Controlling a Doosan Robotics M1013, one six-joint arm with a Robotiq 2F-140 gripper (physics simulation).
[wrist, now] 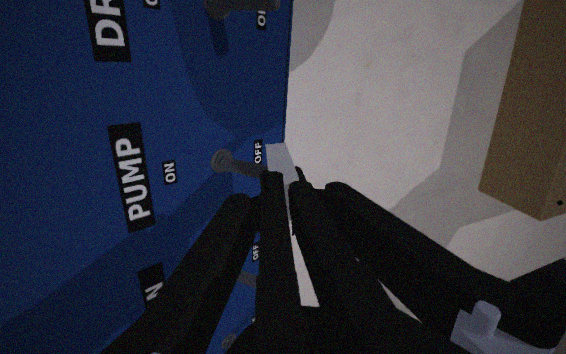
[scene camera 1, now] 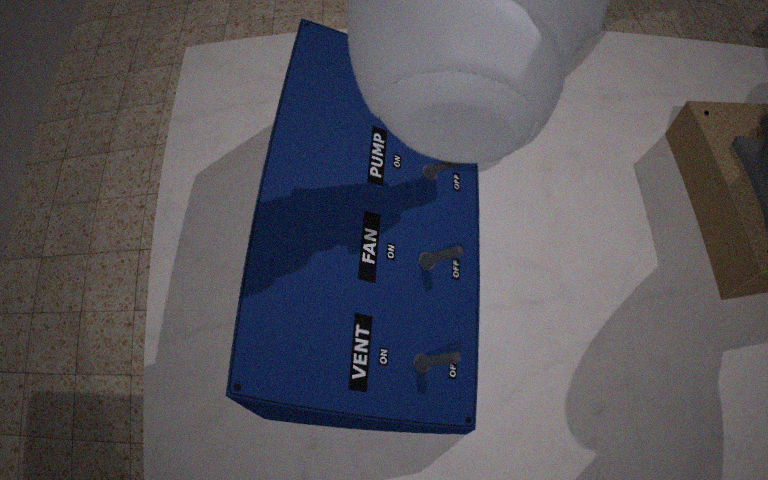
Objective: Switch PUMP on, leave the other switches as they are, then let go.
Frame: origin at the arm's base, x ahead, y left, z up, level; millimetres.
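Seen in the pictures: gripper, between the fingertips: (wrist: 276,159).
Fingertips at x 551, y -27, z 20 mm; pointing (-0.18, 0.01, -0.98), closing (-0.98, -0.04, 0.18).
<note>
Pixels of each thing's top centre, then the offset from my fingertips to it. "*": a spot on its surface instead. Level surfaces: height alone.
- PUMP lever, centre of its top: (wrist: 249,176) (scene camera 1: 446,156) dx +23, dy +10, dz +2 mm
- FAN lever, centre of its top: (wrist: 248,291) (scene camera 1: 445,248) dx +34, dy +129, dz +2 mm
- VENT lever, centre of its top: (scene camera 1: 442,355) dx +44, dy +249, dz +2 mm
- DRIVE lever, a spot on its surface: (wrist: 245,6) * dx +14, dy -106, dz -12 mm
- pale table, height of its surface: dz -128 mm
The blue switch panel (scene camera 1: 308,316) (wrist: 55,150) has lever switches. The PUMP lever (scene camera 1: 432,171) (wrist: 240,166) leans toward its OFF label. The FAN lever (scene camera 1: 444,256) and VENT lever (scene camera 1: 441,360) also lean toward OFF. In the wrist view the DRIVE lever (wrist: 245,6) leans toward its OFF side, partly cut off by the frame. My gripper (wrist: 276,159) is shut with nothing between its fingers. Its light fingertips are at the free end of the PUMP lever, on the OFF side; whether they touch is unclear. In the scene view the arm hides the fingers and the lever's end.
The arm's rounded white housing (scene camera 1: 453,73) covers the DRIVE area and part of the panel's upper right. A brown wooden box (scene camera 1: 716,209) (wrist: 515,125) stands to the right. The panel stands on a pale table (scene camera 1: 538,237) (wrist: 370,95).
</note>
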